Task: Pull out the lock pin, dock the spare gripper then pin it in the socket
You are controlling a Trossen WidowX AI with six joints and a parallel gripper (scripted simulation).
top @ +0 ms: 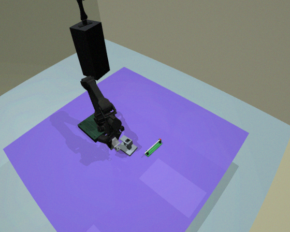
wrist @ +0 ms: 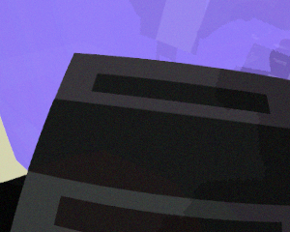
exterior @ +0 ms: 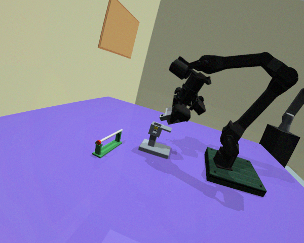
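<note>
Right now the grey mount is 40 mm ahead of my gripper tip, 90 mm to the left of it and 60 mm below it. The rest, counted from my gripper tip: spare gripper (10 mm to the left, 20 mm above); then green cradle (190 mm ahead, 170 mm to the left, 90 mm below).
</note>
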